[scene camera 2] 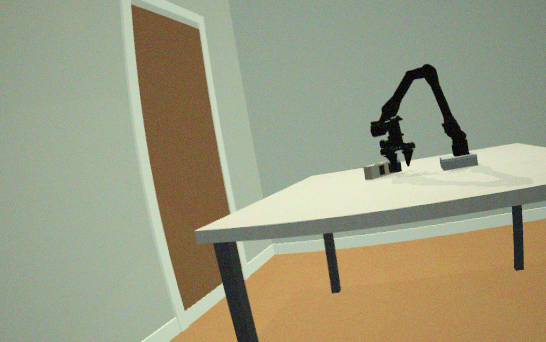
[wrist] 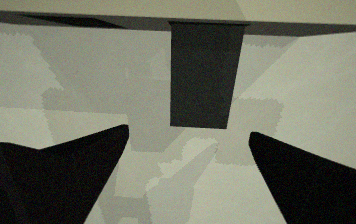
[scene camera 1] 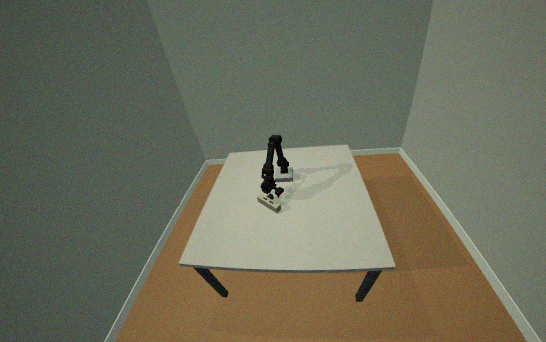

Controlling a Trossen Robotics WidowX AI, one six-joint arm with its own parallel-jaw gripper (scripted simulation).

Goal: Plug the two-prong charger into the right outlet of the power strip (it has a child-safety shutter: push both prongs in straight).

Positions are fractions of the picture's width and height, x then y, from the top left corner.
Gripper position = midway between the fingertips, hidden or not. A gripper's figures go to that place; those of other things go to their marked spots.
Scene:
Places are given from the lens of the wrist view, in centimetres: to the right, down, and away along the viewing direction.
my gripper (wrist: 0.53,0.60): 1, 2, 11
two-prong charger (wrist: 0.57,0.26): 1, -2, 7

